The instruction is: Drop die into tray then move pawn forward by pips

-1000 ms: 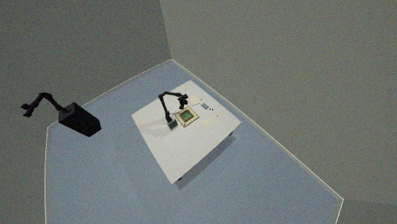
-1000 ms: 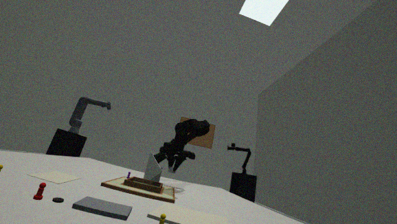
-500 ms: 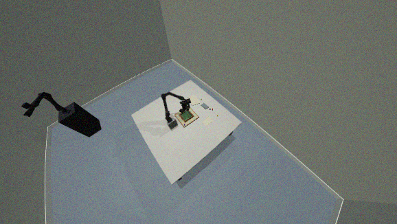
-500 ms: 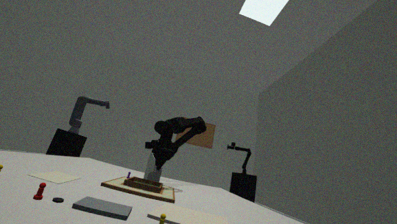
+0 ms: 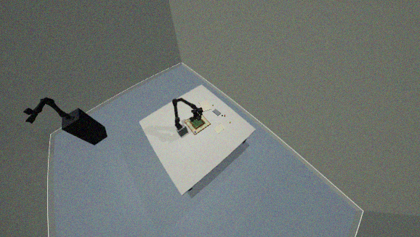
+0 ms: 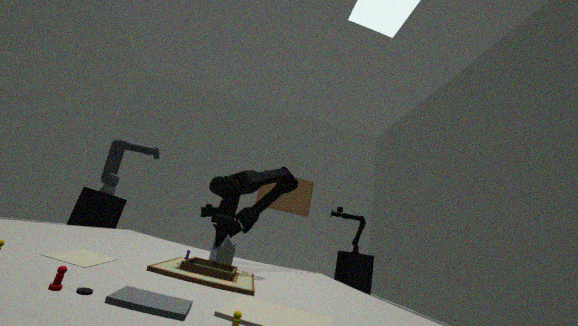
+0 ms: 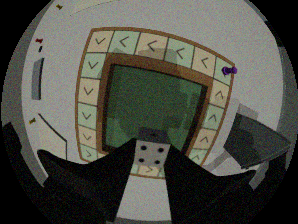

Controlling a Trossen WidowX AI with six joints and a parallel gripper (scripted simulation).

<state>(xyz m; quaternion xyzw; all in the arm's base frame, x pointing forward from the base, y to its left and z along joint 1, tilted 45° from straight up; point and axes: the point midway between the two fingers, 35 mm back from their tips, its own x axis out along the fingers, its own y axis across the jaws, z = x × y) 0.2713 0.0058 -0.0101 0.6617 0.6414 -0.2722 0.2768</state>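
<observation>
The purple pawn is 12 cm behind my gripper tip, 11 cm to the right of it and 6 cm below it. The rest, counted from my gripper tip: grey die: right at my gripper tip; green tray: 8 cm below; pale card: 18 cm ahead, 29 cm to the right, 9 cm below.
</observation>
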